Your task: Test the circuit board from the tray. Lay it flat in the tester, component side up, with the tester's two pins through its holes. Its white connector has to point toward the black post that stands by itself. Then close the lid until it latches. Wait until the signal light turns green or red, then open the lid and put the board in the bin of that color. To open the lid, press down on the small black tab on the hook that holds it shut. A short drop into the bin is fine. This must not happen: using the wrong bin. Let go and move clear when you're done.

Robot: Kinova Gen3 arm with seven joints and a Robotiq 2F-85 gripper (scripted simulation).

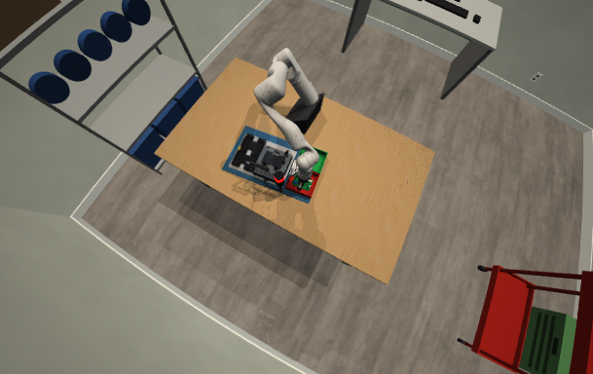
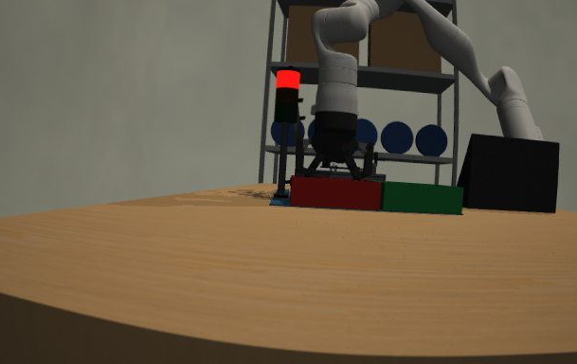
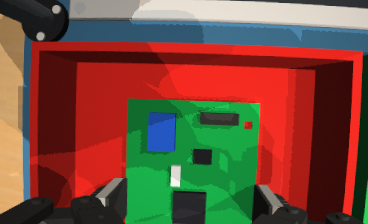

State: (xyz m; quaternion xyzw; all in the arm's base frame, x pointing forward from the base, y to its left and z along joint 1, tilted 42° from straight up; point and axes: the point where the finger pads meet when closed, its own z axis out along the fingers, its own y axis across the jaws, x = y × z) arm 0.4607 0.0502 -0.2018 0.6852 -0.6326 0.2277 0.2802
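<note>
Right now my hand is right at the red bin. Round my hand: green circuit board (10 mm below); tester lid (190 mm to the right, 170 mm above, 90 mm ahead); green bin (150 mm behind, 10 mm to the right).
</note>
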